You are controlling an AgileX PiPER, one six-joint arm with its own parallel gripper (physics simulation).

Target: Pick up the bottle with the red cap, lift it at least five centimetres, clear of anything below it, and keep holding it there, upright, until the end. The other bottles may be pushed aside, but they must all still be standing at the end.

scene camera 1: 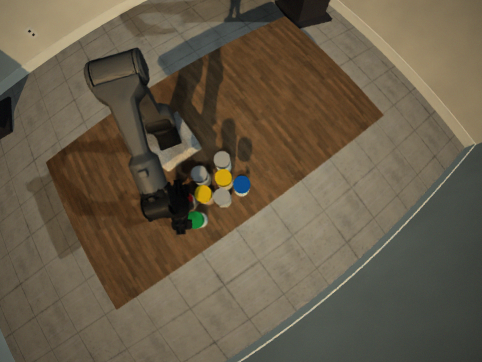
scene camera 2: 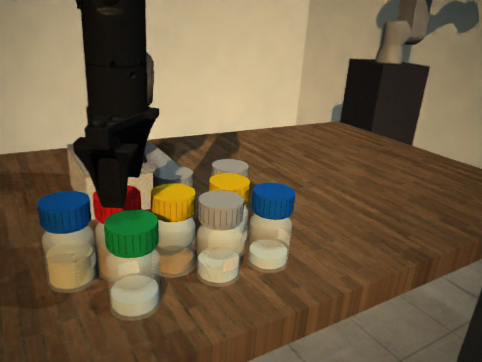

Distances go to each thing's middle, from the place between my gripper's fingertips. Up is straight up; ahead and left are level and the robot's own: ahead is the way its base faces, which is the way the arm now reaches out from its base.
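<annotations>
From my hand, the red-capped bottle (scene camera 2: pixel 133 196) is 3 cm behind and 7 cm below. The green-capped bottle (scene camera 2: pixel 133 264) is 4 cm ahead of my hand, 1 cm to the left of it and 7 cm below it, while the blue-capped bottle (scene camera 2: pixel 270 228) sits 19 cm to the left of my hand and 7 cm below it.
</annotations>
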